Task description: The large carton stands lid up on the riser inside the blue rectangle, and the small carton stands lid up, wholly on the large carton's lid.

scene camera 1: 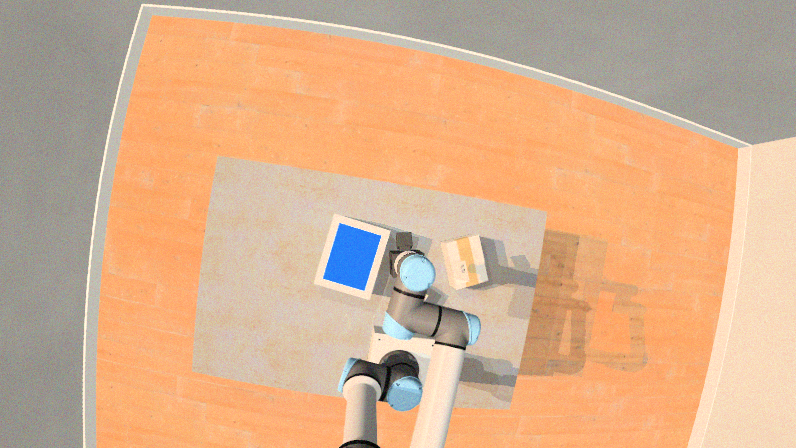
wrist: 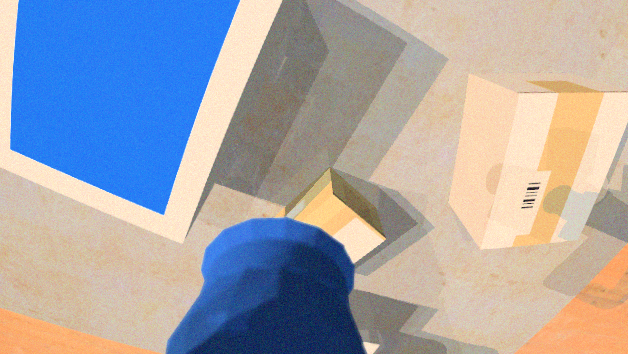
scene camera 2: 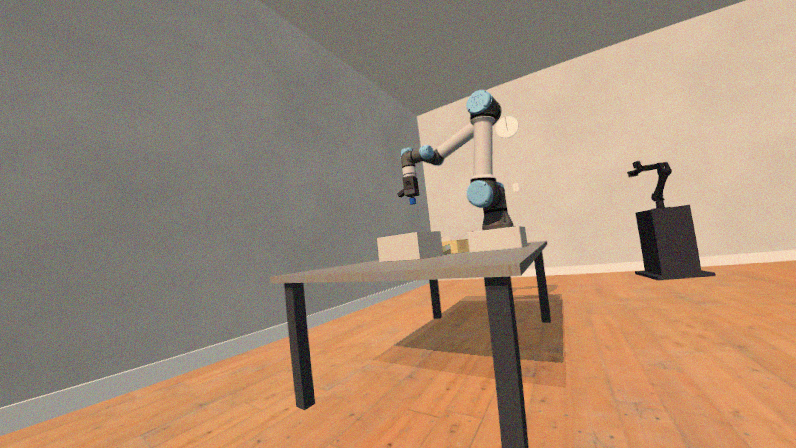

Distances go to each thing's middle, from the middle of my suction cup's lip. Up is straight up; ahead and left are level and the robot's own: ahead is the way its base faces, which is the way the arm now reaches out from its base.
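From my suction cup: riser [scene camera 1: 352, 255], 250 mm below, 10 mm behind, 150 mm to the left; large carton [scene camera 1: 463, 257], 260 mm below, 260 mm to the right, 40 mm behind; small carton [wrist: 330, 202], 270 mm below, 50 mm to the right, 190 mm behind.
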